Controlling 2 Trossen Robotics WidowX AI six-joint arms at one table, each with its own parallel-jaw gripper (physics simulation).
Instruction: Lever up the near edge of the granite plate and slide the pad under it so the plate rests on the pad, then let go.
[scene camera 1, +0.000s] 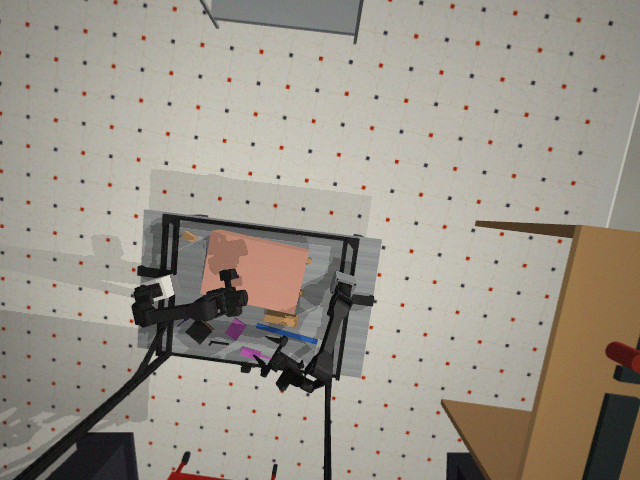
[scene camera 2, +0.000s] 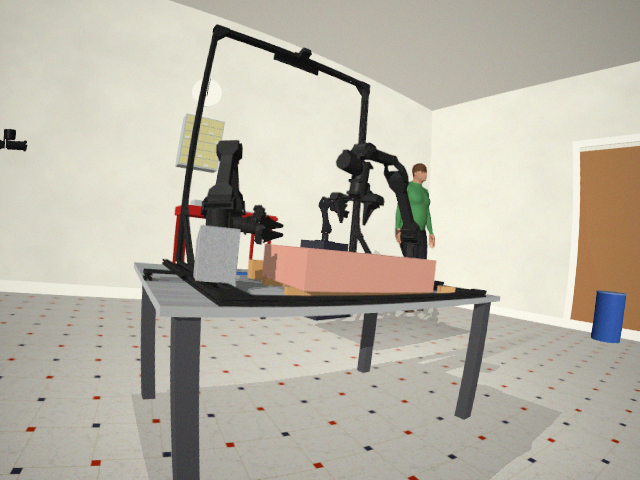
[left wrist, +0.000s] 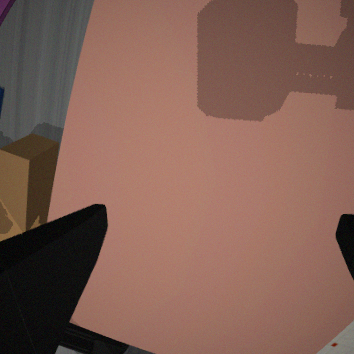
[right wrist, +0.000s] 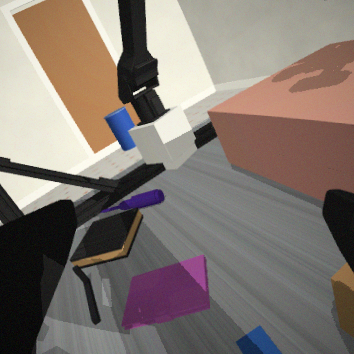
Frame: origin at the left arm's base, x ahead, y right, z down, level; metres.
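Where they show: left gripper, between the fingertips: (scene camera 1: 239, 287) (scene camera 2: 351, 224) (left wrist: 222, 220); right gripper, between the fingertips: (scene camera 1: 259, 345) (scene camera 2: 283, 230) (right wrist: 201, 206); left arm's base, origin of its link: (scene camera 1: 154, 290) (right wrist: 153, 117); right arm's base, origin of its link: (scene camera 1: 343, 288) (scene camera 2: 217, 235).
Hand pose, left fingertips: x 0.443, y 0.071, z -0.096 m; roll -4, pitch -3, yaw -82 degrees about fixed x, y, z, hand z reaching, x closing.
Things, the pixels of their top centre, and the offset from my left fingertips. "pt": a spot on its surface instead.
- thick salmon slab, centre of its top: (left wrist: 261, 198) (scene camera 2: 351, 252) (scene camera 1: 253, 273) dx +0.042, dy -0.029, dz +0.090 m
- black-topped tan square, a spot on its surface: (right wrist: 107, 235) (scene camera 1: 202, 331) pt dx -0.345, dy +0.214, dz +0.189 m
- magenta square, a spot on its surface: (right wrist: 170, 292) (scene camera 1: 237, 329) pt dx -0.166, dy +0.255, dz +0.203 m
- tan block, centre of its top: (left wrist: 11, 215) (scene camera 2: 273, 261) (scene camera 1: 280, 320) dx +0.084, dy +0.247, dz +0.149 m
- blue bar, centre of its top: (scene camera 1: 290, 336) dx +0.098, dy +0.359, dz +0.192 m
- purple screwdriver, centre of its top: (right wrist: 125, 198) dx -0.401, dy +0.124, dz +0.185 m
- bent black piece, centre of its top: (right wrist: 77, 283) dx -0.285, dy +0.306, dz +0.178 m
- magenta strip, centre of its top: (scene camera 1: 255, 356) dx -0.109, dy +0.413, dz +0.182 m
The granite plate, a thick salmon slab (scene camera 1: 263, 273) (scene camera 2: 361, 271) (left wrist: 200, 170) (right wrist: 285, 145), lies roughly level on the table; tan pieces show under its edge in scene camera 2. A black-topped tan square (scene camera 1: 199, 331) (right wrist: 107, 235) and a magenta square (scene camera 1: 235, 329) (right wrist: 170, 292) lie apart from the plate, off its near side; I cannot tell which is the pad. My left gripper (scene camera 1: 235, 298) (scene camera 2: 355, 217) (left wrist: 222, 220) is open and empty above the plate, fingers down. My right gripper (scene camera 1: 260, 347) (scene camera 2: 281, 230) (right wrist: 201, 206) is open and empty above the near side of the table.
A tan block (scene camera 1: 281, 317) (left wrist: 15, 175) (right wrist: 345, 295) stands by the plate's near edge. A blue bar (scene camera 1: 286, 333) (right wrist: 257, 342), a purple screwdriver (right wrist: 145, 199), a bent black piece (right wrist: 89, 295) and a magenta strip (scene camera 1: 250, 352) lie nearby. A black frame (scene camera 1: 258, 227) rims the table.
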